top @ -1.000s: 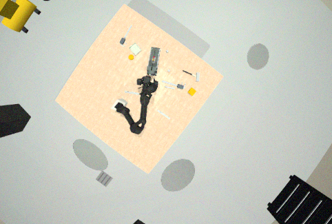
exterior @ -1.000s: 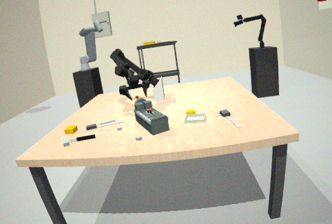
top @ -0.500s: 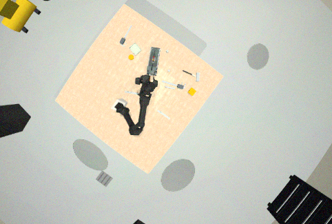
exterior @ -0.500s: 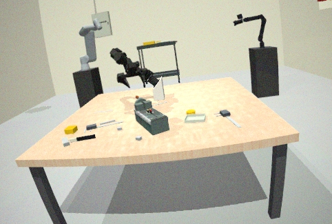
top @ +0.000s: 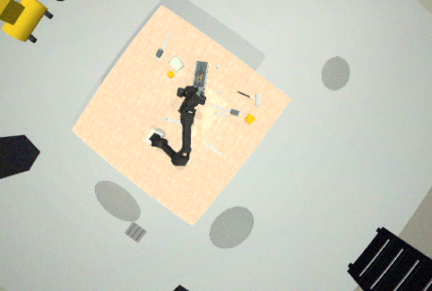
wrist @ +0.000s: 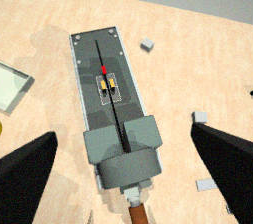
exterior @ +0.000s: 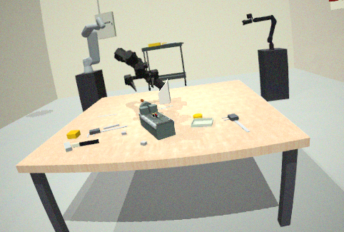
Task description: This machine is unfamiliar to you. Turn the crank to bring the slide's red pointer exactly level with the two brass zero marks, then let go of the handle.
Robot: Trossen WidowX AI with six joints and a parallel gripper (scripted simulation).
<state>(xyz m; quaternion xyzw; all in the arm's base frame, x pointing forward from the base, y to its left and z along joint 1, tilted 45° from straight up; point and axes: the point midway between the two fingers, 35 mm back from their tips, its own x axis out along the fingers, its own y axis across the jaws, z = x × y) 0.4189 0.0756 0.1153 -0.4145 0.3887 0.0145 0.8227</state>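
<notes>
Right now my gripper tip is 60 mm past the crank, 30 mm to the left of it and 90 mm above it. Also, from my gripper tip: red pointer 110 mm ahead, 60 mm to the left, 120 mm below; then brown crank handle 70 mm behind, 40 mm to the right, 80 mm below; then yellow disc 30 mm behind, 260 mm to the left, 190 mm below.
</notes>
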